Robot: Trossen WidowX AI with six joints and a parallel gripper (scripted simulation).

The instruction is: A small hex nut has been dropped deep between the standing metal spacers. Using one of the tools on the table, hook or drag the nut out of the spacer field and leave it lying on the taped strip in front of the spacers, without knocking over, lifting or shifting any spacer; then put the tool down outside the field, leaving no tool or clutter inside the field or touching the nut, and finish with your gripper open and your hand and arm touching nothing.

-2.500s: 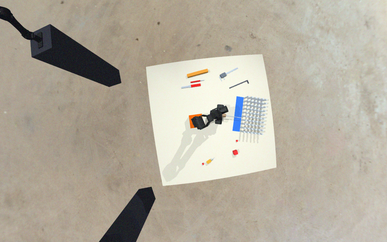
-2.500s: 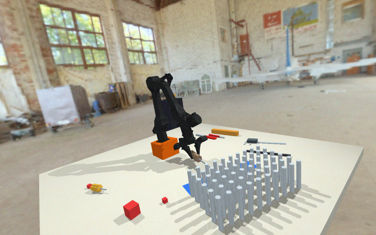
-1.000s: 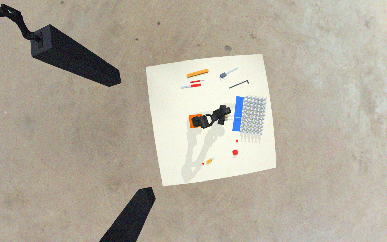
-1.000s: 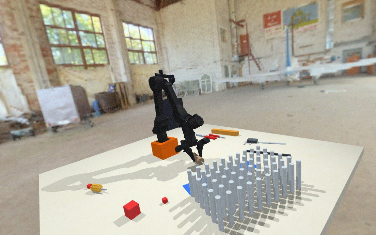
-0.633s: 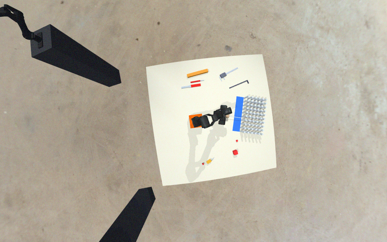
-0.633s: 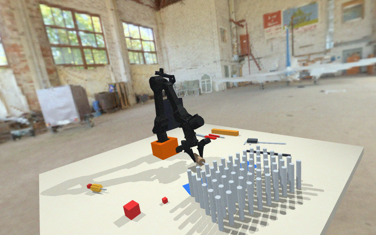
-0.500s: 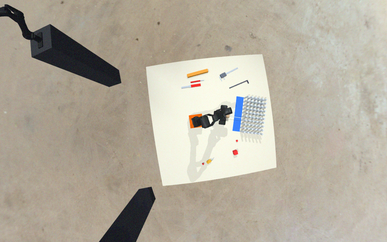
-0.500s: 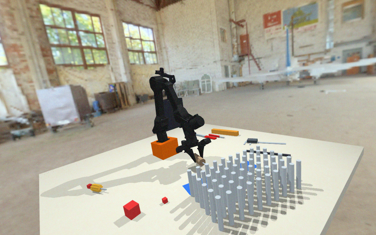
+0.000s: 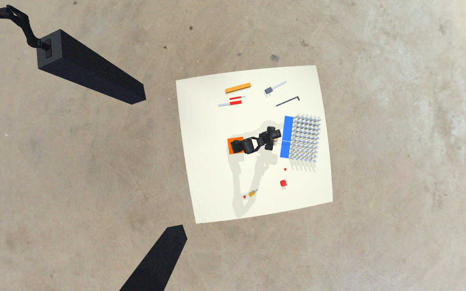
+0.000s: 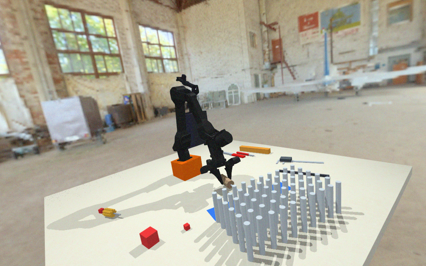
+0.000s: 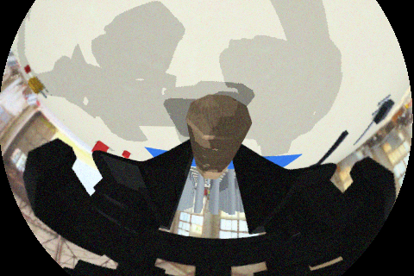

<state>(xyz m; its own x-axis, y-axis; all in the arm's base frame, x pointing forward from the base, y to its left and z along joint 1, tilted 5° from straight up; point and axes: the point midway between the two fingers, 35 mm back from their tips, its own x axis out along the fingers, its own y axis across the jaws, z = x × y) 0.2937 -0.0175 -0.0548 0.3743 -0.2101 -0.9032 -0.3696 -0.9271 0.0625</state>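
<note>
The blue taped strip lies 14 cm ahead of my gripper tip, 3 cm below it and 1 cm to the right of it. Also, from my gripper tip: small yellow screwdriver (41 cm to the right, 27 cm behind, 1 cm below); orange bar (50 cm to the left, 17 cm behind, 1 cm below).
</note>
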